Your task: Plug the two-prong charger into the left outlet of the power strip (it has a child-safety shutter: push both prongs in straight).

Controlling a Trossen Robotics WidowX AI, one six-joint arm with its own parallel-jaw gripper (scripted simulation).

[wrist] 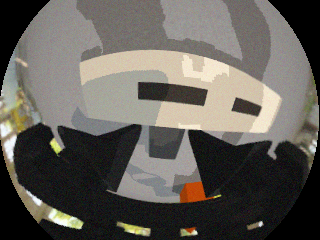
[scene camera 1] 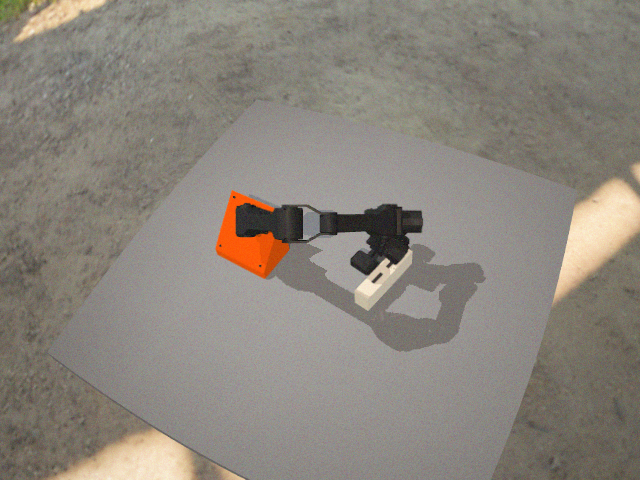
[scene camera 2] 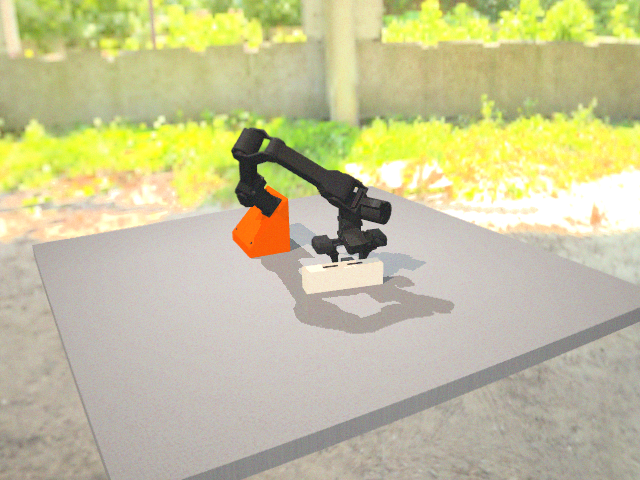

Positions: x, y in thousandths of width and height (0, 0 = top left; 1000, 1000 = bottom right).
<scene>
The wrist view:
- my gripper: 517, 531
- grey charger: 514, 594
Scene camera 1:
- my gripper: 590, 549
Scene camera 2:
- my gripper: 545, 564
</scene>
